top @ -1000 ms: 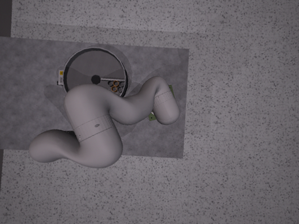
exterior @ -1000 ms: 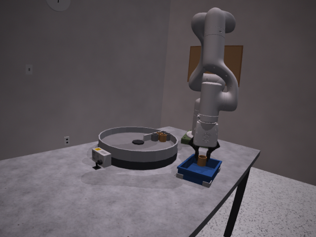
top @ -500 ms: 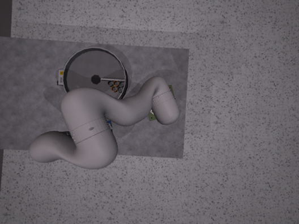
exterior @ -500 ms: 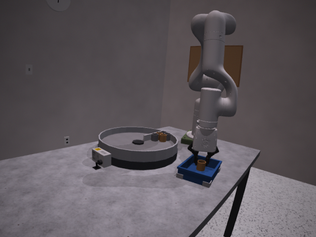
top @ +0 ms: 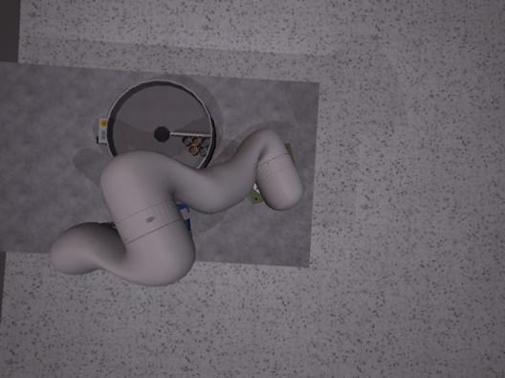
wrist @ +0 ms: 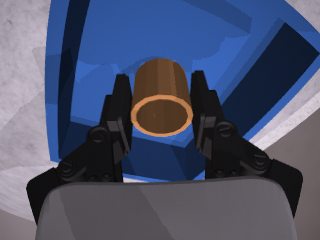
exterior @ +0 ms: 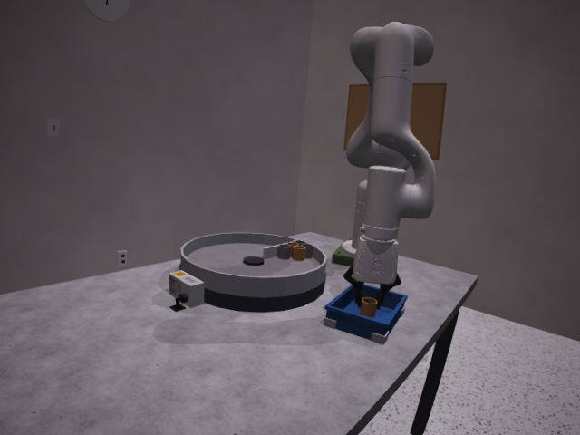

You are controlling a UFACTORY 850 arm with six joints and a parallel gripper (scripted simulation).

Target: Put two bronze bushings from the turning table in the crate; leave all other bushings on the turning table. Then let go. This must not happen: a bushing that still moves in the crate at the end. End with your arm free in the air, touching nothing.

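My hand is 10 mm short of the blue crate and 30 mm above it. The rest, counted from my hand: turning table 10 mm ahead, 360 mm to the right.
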